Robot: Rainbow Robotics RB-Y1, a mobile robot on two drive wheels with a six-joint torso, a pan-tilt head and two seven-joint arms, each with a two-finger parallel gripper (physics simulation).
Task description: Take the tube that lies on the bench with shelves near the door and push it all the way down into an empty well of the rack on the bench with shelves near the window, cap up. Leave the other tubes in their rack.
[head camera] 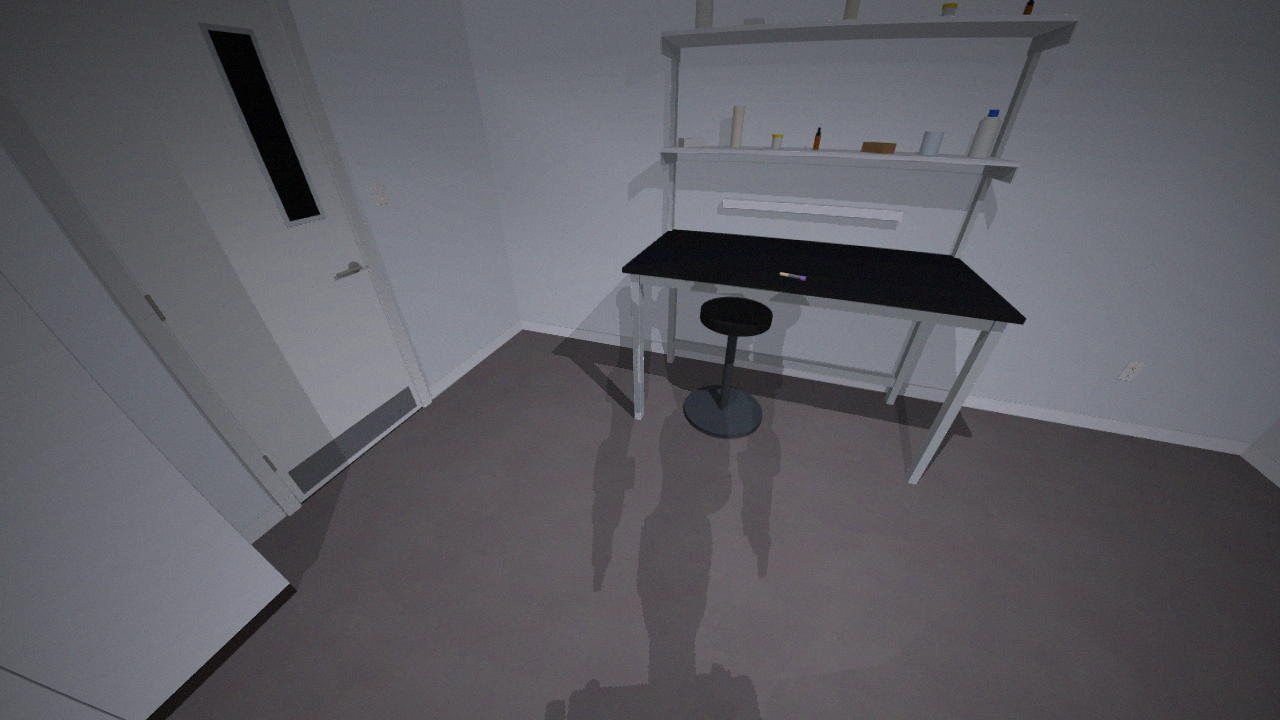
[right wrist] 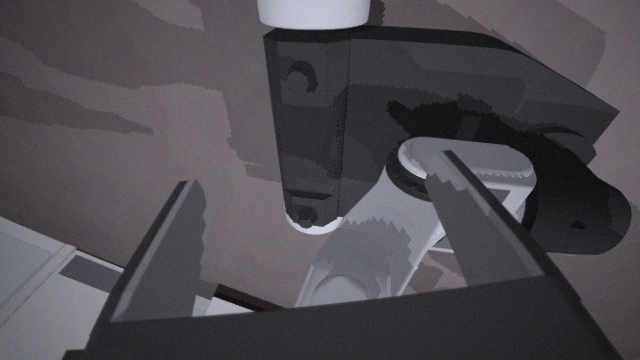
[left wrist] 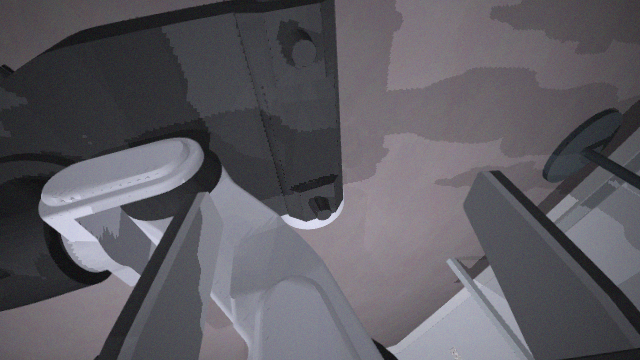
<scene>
my left gripper: left wrist 344, 198; not seen in the head camera view (out of frame); not seen in the right wrist view (out of frame)
my right gripper: right wrist 316, 181; not seen in the head camera view (out of frame); not seen in the left wrist view (out of frame)
</scene>
